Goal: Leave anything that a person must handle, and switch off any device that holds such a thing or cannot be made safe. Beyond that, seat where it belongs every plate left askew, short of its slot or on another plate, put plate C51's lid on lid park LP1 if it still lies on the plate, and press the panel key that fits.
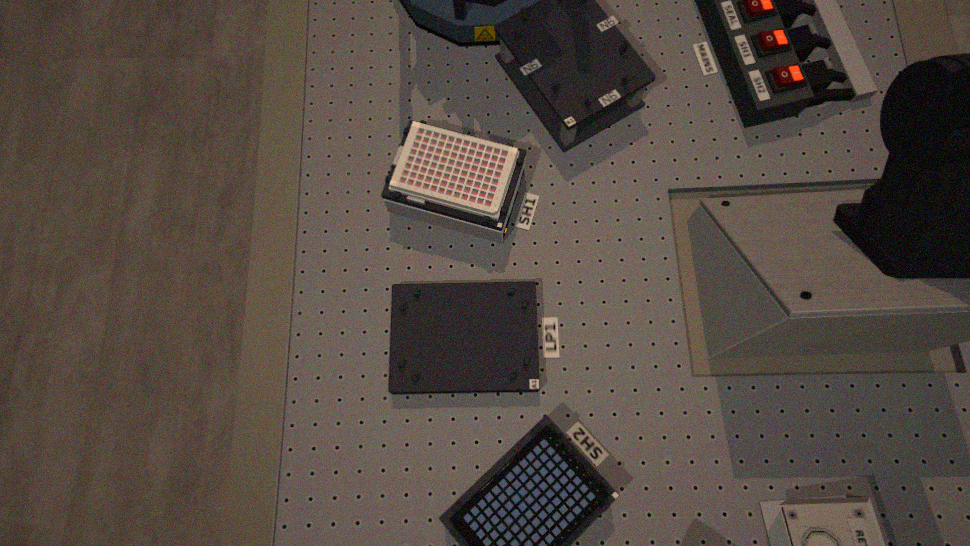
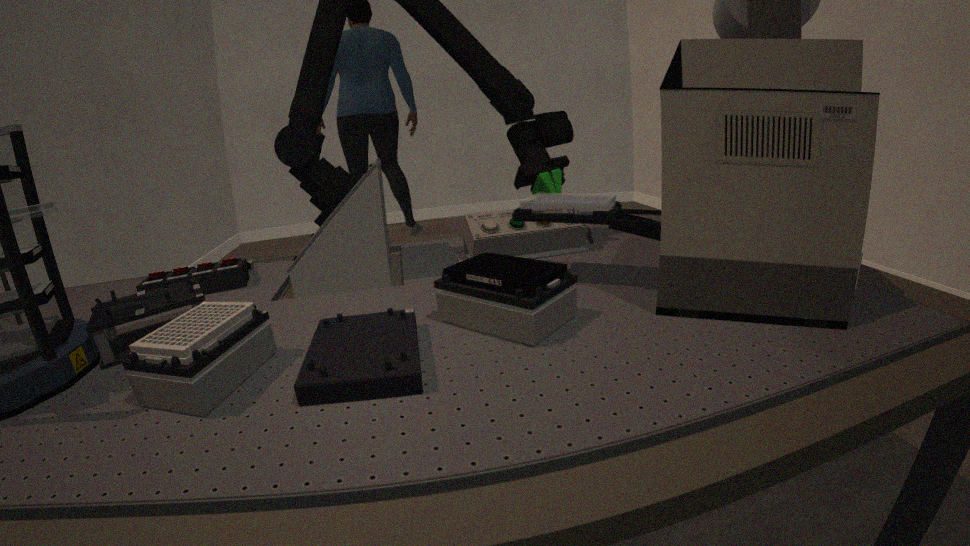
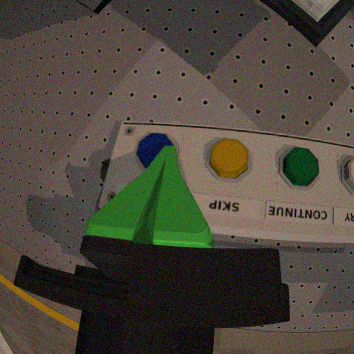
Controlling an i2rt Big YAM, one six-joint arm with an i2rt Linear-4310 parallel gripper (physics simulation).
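Places are measured from the arm's base along level axes (x ahead, y left, z up), in metres.
Pixels of known places: gripper, between the fingertips: (image 3: 169, 152); arm's base, origin of its link: (image 1: 909, 244) (image 2: 343, 199).
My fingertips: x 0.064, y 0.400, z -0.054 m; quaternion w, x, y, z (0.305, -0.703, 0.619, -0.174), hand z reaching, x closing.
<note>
For each thing: its top centre in the pictures, then the offset to it from my fingertips. "spot": a spot on its surface instead.
- blue key, a spot on its surface: (image 3: 151, 149) spot: dx -0.002, dy +0.014, dz -0.005 m
- panel, centre of its top: (image 3: 265, 204) (image 2: 525, 209) dx -0.015, dy -0.065, dz +0.009 m
- yellow SKIP key, centre of its top: (image 3: 228, 160) dx +0.003, dy -0.037, dz +0.000 m
- green CONTINUE key, centre of its top: (image 3: 304, 169) (image 2: 516, 217) dx +0.010, dy -0.087, dz +0.000 m
- white plate with reddish wells, centre of its top: (image 1: 453, 166) (image 2: 195, 322) dx +0.362, dy -0.508, dz -0.005 m
- black plate with blue wells, centre of its top: (image 1: 529, 507) (image 2: 504, 266) dx +0.276, dy -0.157, dz -0.005 m
- Lid park LP1, centre of its top: (image 2: 359, 333) (image 1: 463, 333) dx +0.348, dy -0.327, dz -0.041 m
- SH2, a spot on its surface: (image 1: 788, 75) spot: dx -0.018, dy -0.635, dz -0.024 m
- Nest N6, centre of its top: (image 1: 574, 42) (image 2: 143, 289) dx +0.227, dy -0.664, dz +0.001 m
- blue-based tower, a spot on its surface: (image 1: 451, 23) (image 2: 50, 364) spot: dx +0.376, dy -0.720, dz -0.037 m
- tall beige device, a spot on its surface: (image 2: 767, 203) spot: dx +0.388, dy +0.133, dz +0.072 m
- pale plate, centre of its top: (image 2: 569, 197) dx +0.157, dy -0.035, dz +0.053 m
My gripper (image 2: 547, 190) (image 3: 169, 152) is shut and empty, its green fingertips over the right edge of the blue key (image 3: 151, 149) on the panel (image 2: 529, 241) (image 3: 192, 167); contact cannot be told. The yellow SKIP key (image 3: 229, 158) and green CONTINUE key (image 3: 301, 166) are beside it. A white plate with reddish wells (image 1: 454, 166) (image 2: 196, 327) sits on shaker SH1; exact seating is unclear. A black plate with blue wells (image 1: 532, 491) (image 2: 505, 269) sits on SH2. Lid park LP1 (image 1: 464, 339) (image 2: 359, 352) is bare. Mains switches SH1 (image 1: 772, 40) and SH2 (image 1: 788, 75) glow orange. C51 is not readable.
Nest N6 (image 1: 576, 54) stands beside a blue-based tower (image 1: 451, 23) (image 2: 47, 366). A tall beige device (image 2: 767, 203) stands right of the panel, with a dark arm (image 2: 583, 217) extending from it. A pale plate (image 2: 568, 202) is near my gripper. A person (image 2: 369, 74) stands behind the bench.
</note>
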